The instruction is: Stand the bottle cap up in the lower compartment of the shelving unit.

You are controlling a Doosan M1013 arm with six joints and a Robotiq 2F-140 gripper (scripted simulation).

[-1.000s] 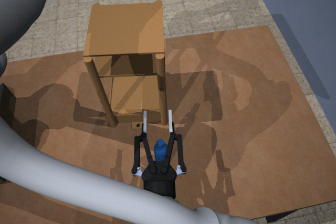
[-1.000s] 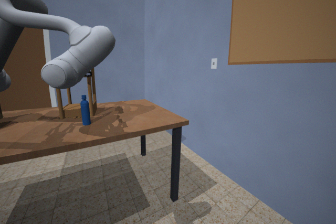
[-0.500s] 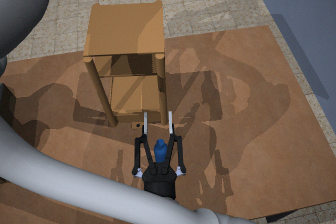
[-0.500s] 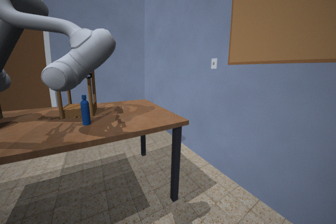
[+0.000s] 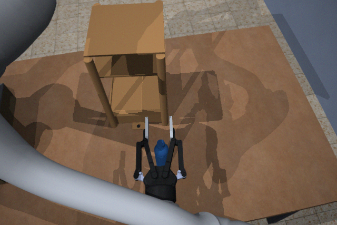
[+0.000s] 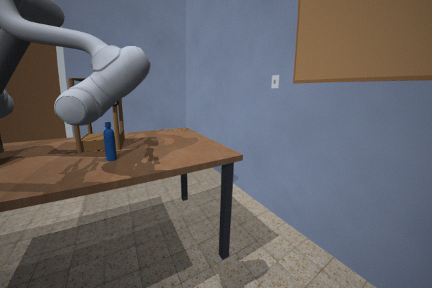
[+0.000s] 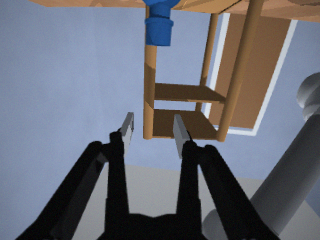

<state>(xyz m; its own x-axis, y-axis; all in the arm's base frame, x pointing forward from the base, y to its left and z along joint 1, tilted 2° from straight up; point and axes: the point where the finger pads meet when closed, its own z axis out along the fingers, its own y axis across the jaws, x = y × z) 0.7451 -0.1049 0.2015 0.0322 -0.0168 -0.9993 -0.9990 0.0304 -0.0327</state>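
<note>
My hand is 16 cm above the blue bottle. The rest, counted from my hand: wooden shelving unit (28 cm to the left, 9 cm below, 8 cm behind).
</note>
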